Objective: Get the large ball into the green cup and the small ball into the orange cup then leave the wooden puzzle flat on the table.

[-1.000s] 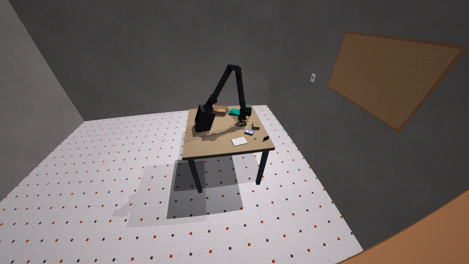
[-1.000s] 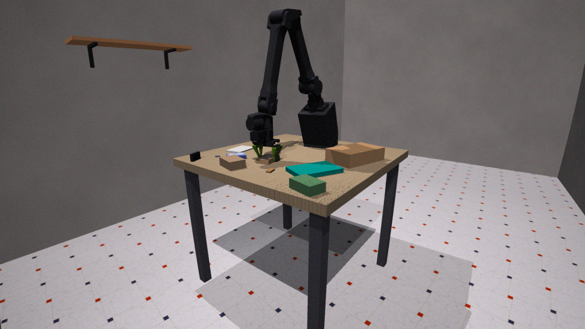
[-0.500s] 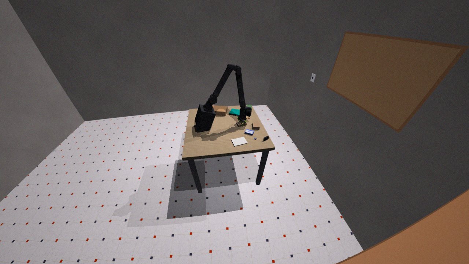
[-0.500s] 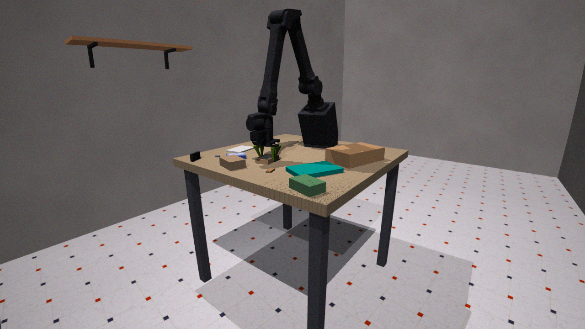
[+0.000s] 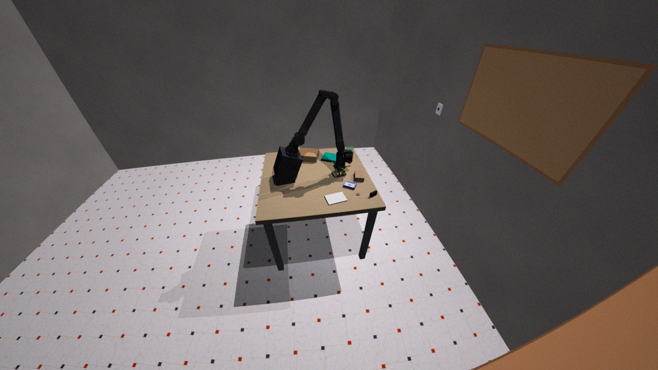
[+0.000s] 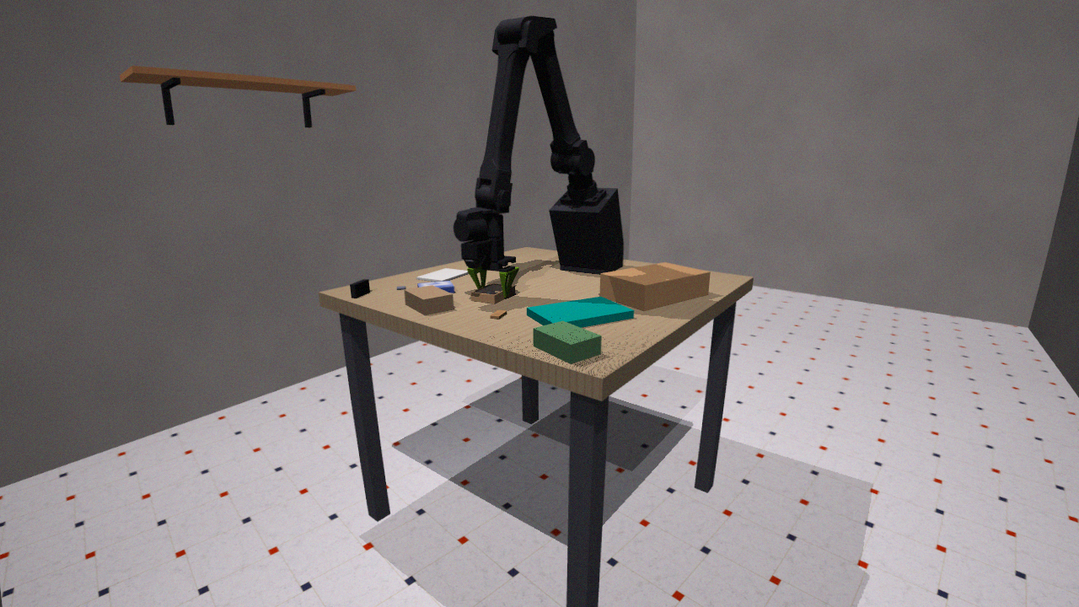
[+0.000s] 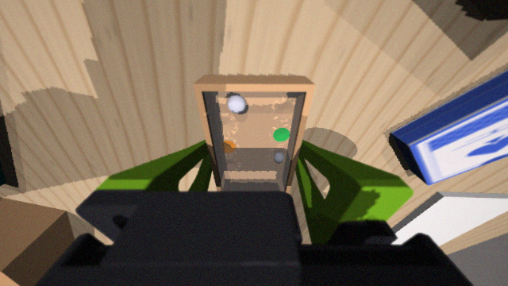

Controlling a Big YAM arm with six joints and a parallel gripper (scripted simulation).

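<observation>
The wooden puzzle is 1 cm below my hand. Round my hand: teal slab: 3 cm ahead, 26 cm to the left; blue-and-white box: 4 cm ahead, 17 cm to the right; small brown block: 15 cm ahead, 8 cm to the right, 1 cm above.
</observation>
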